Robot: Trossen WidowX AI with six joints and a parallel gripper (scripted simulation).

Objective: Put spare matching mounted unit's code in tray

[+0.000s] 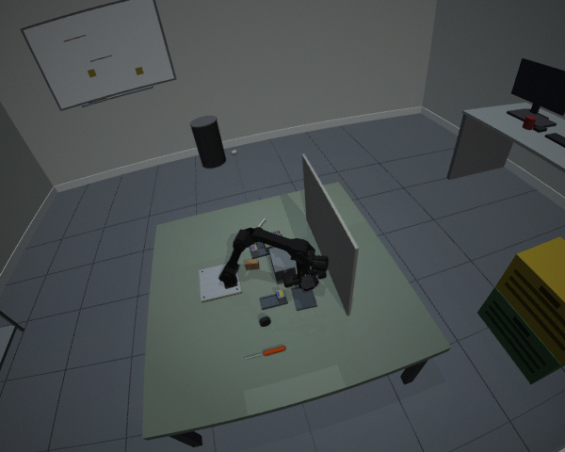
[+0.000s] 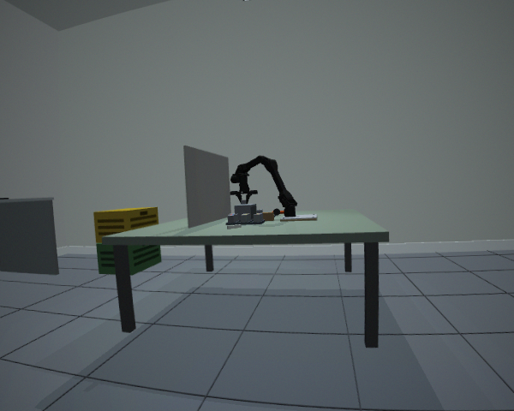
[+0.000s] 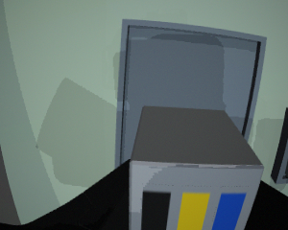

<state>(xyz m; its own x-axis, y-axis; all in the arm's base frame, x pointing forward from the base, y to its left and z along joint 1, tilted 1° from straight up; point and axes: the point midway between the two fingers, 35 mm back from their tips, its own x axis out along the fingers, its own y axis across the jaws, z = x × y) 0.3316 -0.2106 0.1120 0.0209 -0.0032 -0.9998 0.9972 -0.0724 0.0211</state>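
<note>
The flat grey tray is 90 mm below my gripper tip, 10 mm to the left of it and 10 mm behind it. Also, from my gripper tip: black puck: 220 mm behind, 70 mm to the right, 60 mm below; upright grey panel: 190 mm to the left, 170 mm ahead, 140 mm above; mounted unit: 210 mm to the left, 50 mm behind, 40 mm below.
</note>
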